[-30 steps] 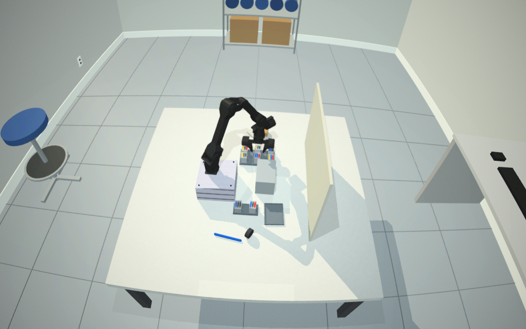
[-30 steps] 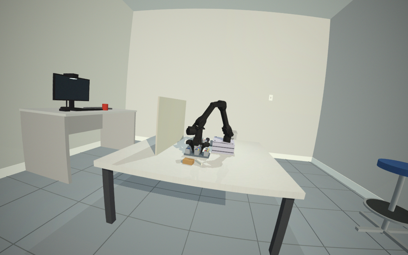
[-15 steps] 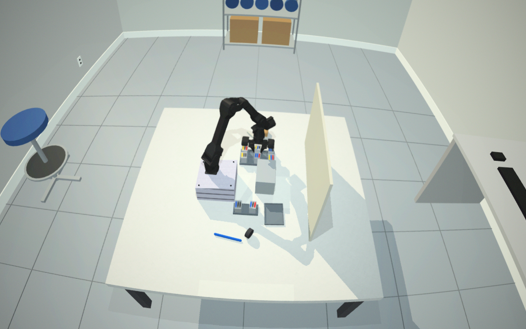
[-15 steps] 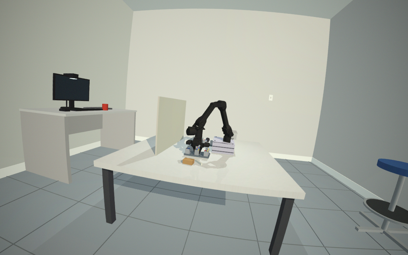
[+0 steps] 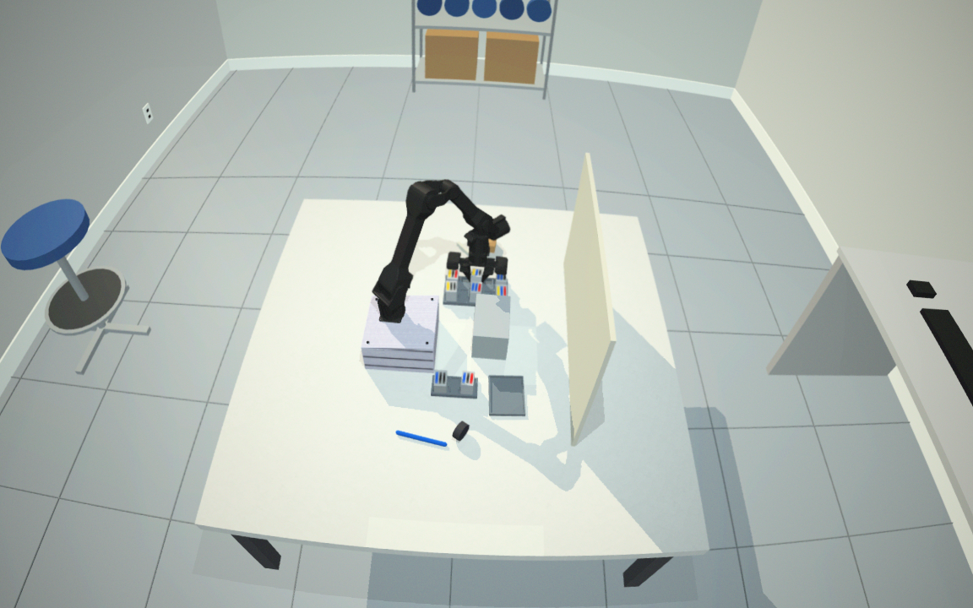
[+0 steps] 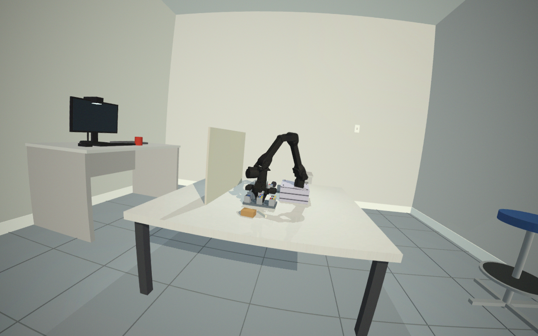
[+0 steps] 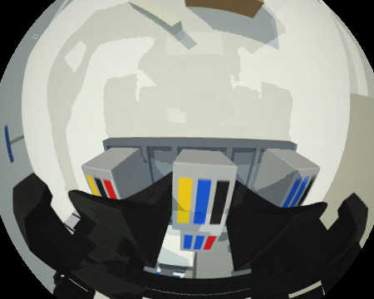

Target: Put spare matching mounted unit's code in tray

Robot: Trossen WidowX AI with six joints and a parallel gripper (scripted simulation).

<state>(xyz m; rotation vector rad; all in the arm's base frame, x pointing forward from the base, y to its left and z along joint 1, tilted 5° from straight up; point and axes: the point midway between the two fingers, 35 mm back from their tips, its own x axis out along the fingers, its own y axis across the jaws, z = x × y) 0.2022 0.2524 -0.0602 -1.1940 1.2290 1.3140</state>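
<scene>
The dark grey tray lies 40 cm to the right of my gripper tip, 15 cm ahead of it and 1 cm below it. The rest, counted from my gripper tip: spare 3 cm above; then brown block 19 cm to the left; then grey mounted unit 19 cm to the right, 7 cm ahead, 3 cm above.
</scene>
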